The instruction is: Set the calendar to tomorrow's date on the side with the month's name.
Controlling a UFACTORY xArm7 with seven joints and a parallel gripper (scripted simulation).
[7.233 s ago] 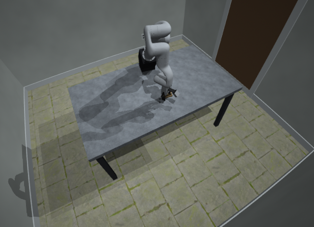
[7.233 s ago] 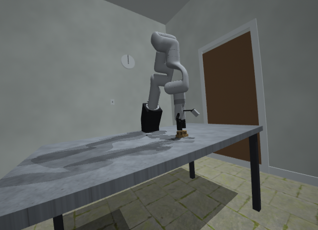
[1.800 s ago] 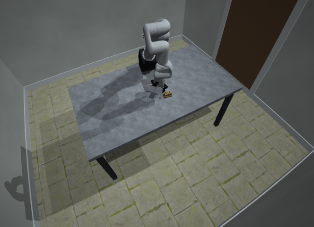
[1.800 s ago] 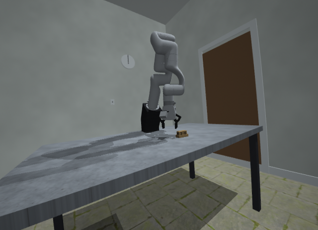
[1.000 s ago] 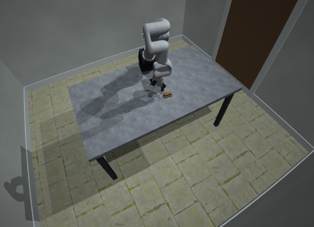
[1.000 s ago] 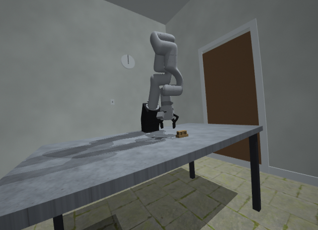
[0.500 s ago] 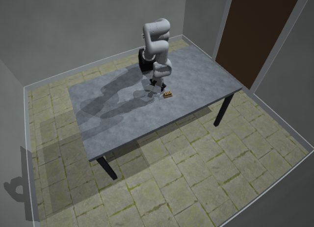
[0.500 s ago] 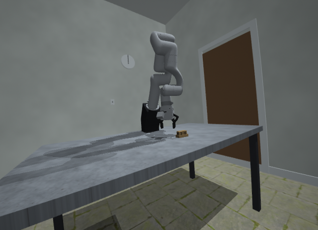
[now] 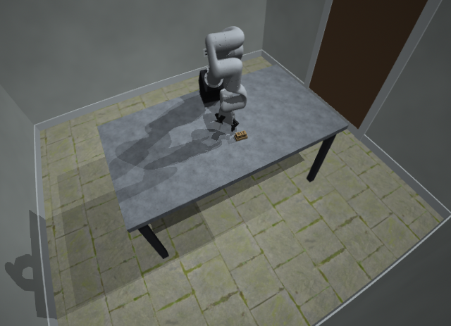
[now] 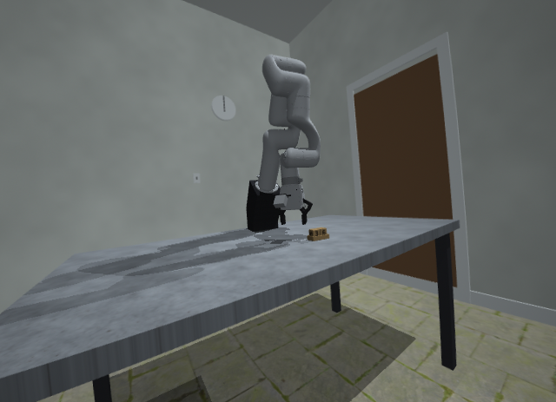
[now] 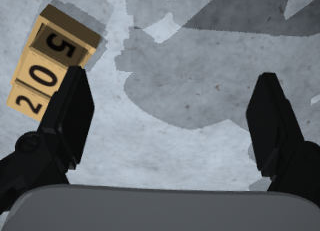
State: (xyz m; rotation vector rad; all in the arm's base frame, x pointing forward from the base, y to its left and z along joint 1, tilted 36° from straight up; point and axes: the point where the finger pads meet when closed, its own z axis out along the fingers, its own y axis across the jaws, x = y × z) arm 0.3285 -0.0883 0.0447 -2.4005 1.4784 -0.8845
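My hand is 70 mm short of the wooden calendar tray, 60 mm to the right of it and 60 mm above it.
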